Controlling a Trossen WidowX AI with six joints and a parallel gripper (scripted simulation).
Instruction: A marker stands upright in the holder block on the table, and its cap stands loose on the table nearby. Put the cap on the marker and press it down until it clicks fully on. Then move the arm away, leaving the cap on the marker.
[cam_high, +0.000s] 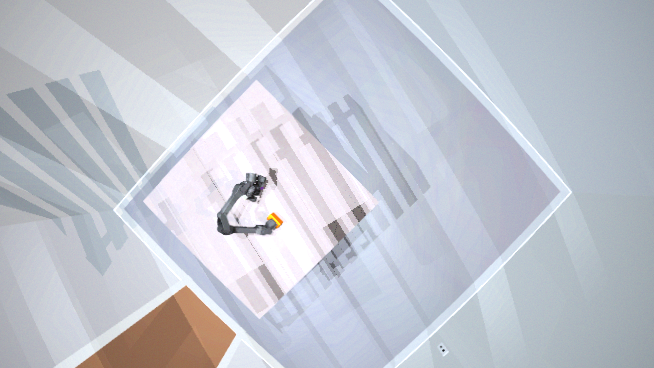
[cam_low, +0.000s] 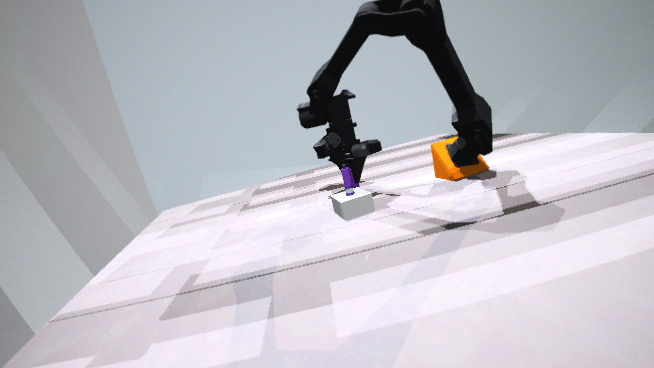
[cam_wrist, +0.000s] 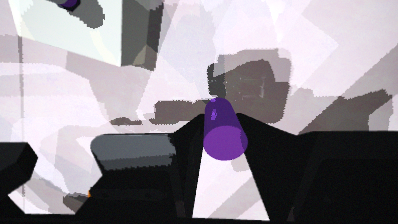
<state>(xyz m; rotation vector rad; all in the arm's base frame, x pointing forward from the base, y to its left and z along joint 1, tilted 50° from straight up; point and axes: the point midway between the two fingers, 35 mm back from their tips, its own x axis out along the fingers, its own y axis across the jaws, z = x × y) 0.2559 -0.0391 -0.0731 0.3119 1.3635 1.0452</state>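
Right now the purple marker is 40 mm ahead of my gripper tip, 120 mm to the left of it and 50 mm above it. Round my gripper tip: white holder block (40 mm ahead, 120 mm to the left, 10 mm below); purple cap (10 mm above).
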